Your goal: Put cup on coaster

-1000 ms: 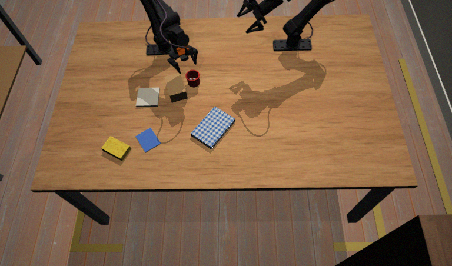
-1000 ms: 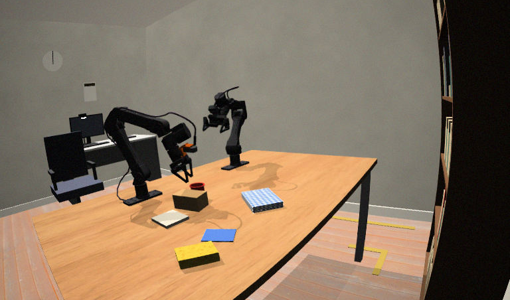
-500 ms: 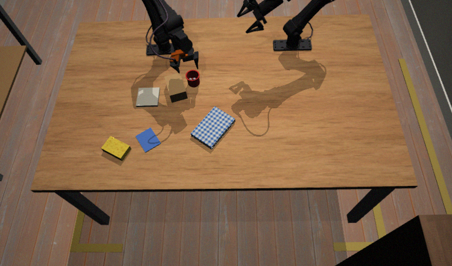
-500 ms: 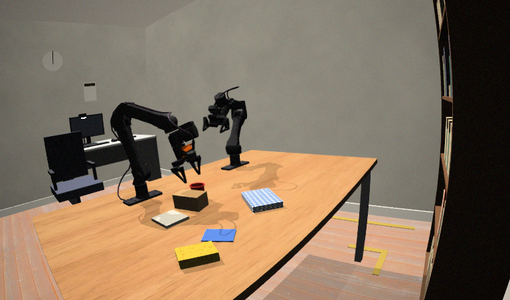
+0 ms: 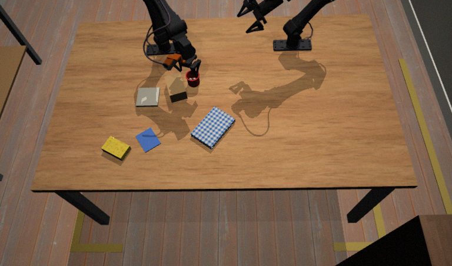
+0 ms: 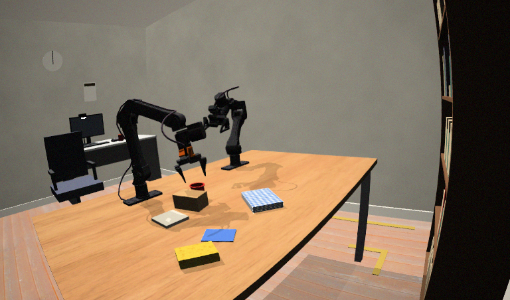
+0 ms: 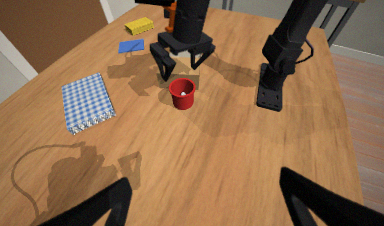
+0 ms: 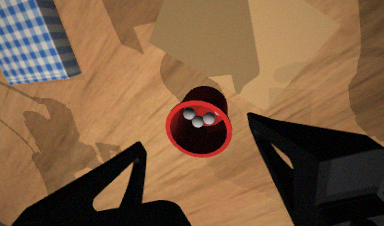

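Right now the red cup is 1 cm behind my right hand, 1 cm to the left of it and 7 cm below it. Round my right hand: coaster (7 cm ahead, 21 cm to the right, 10 cm below); brown box (4 cm ahead, 7 cm to the right, 7 cm below); blue-checked book (25 cm ahead, 11 cm to the left, 9 cm below).
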